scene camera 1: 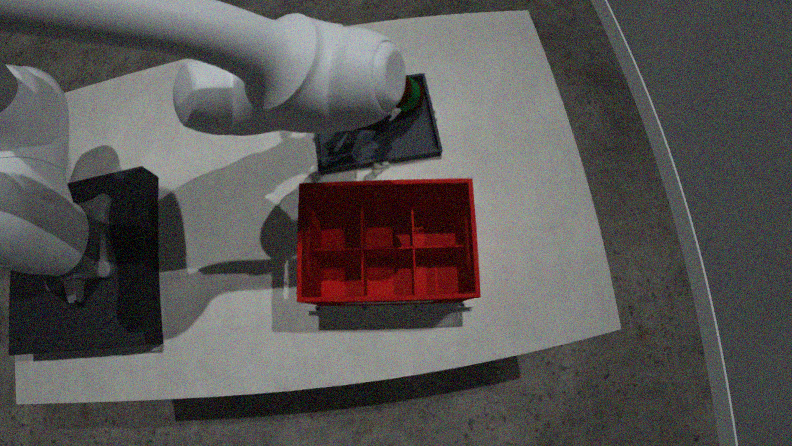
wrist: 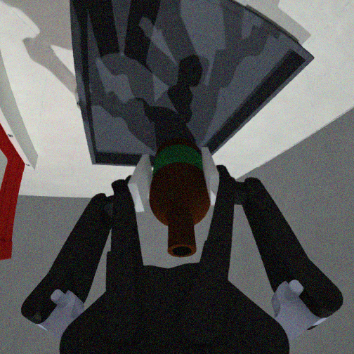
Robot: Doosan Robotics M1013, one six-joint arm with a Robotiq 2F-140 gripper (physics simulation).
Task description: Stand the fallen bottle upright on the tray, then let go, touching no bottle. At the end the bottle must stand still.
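Frame: origin at the arm's base, x ahead, y left, z up, level; millimetres.
Where they show: arm's base, origin of its link: [scene camera 1: 79, 243].
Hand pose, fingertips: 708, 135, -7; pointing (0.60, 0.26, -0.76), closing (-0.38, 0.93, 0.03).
Observation:
Each offset is from my fingertips to the centre of the thing, as dx, dy, dz. "*": to the spot under its first point. Level surfaces: height alone.
The brown bottle with a green band {+16, +6, +34} [scene camera 1: 411, 95] [wrist: 180, 200] is held between the white finger pads of my gripper [wrist: 175, 161]. In the wrist view its open mouth faces the camera and its base points down toward the tray. The dark grey tray {* +40, -69, -57} [scene camera 1: 412, 139] [wrist: 120, 145] lies below, and the bottle is at its far right part in the scene view. My gripper is shut on the bottle. The arm hides most of the gripper and the bottle's neck in the scene view. I cannot tell whether the base touches the tray or how far the bottle leans.
A red divided crate {-63, -295, +25} [scene camera 1: 387, 298] [wrist: 14, 200] stands near the tray, on its front side in the scene view. A black box-shaped stand [scene camera 1: 135, 243] is at the left beside the arm. The pale table top {dz -63} [scene camera 1: 515, 182] carries the tray and crate. Arm shadows fall across the tray.

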